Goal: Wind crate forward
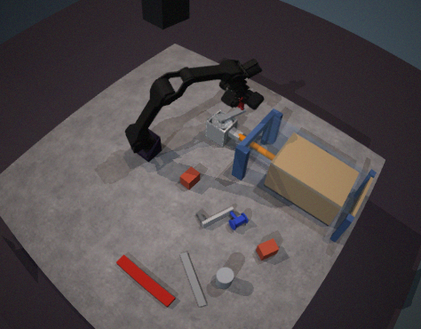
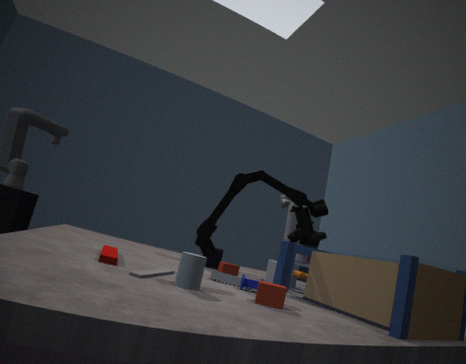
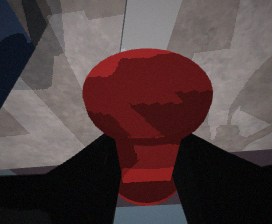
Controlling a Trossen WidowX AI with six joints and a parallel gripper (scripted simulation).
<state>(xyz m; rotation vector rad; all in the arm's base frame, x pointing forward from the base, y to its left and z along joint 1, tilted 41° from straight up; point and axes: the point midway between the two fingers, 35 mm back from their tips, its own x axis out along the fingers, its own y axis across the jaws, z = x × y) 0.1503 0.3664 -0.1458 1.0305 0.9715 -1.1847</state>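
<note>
Now: gripper tip 60 mm to the left of the winch handle with red knob, 30 mm above it and 10 mm past it. Also, from my gripper tip: blue t-shaped piece (360 mm to the right, 300 mm ahead, 120 mm below); grey strip (620 mm to the right, 350 mm ahead, 130 mm below); grey winch (130 mm to the right, 100 mm below, 30 mm behind).
</note>
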